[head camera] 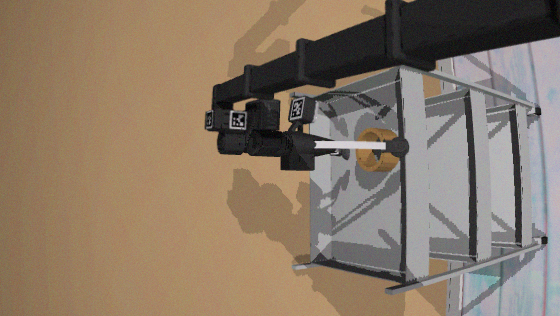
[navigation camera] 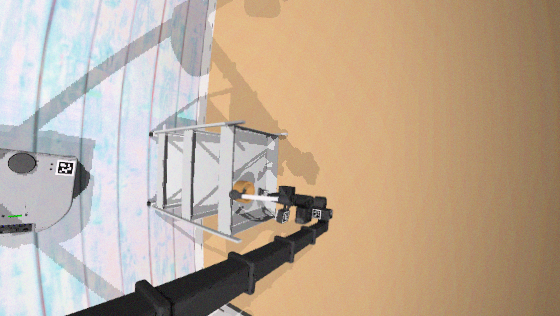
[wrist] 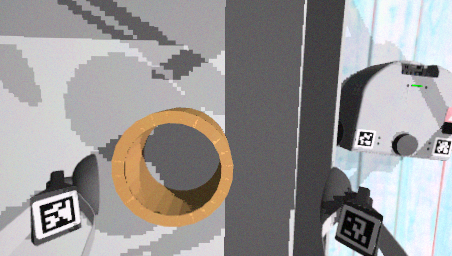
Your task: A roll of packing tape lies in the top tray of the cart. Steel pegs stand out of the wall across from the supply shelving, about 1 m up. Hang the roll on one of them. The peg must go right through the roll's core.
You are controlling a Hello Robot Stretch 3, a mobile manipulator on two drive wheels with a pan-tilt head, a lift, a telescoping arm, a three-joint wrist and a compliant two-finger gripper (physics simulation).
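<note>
The tan tape roll lies in the top tray of the grey cart, beside the tray's inner side wall. Its hollow core faces the wrist camera. My gripper is open and holds nothing. In the wrist view the roll shows between the fingers, closer to the left one. The left fingertip is over the inside of the tray and the right one is at the tray's outer edge. The exact fingertip height above the roll is unclear. No pegs show.
The cart's lower shelves are under the top tray. A tan wall stands behind the cart. My arm extends alongside the cart. My base is on the pale plank floor.
</note>
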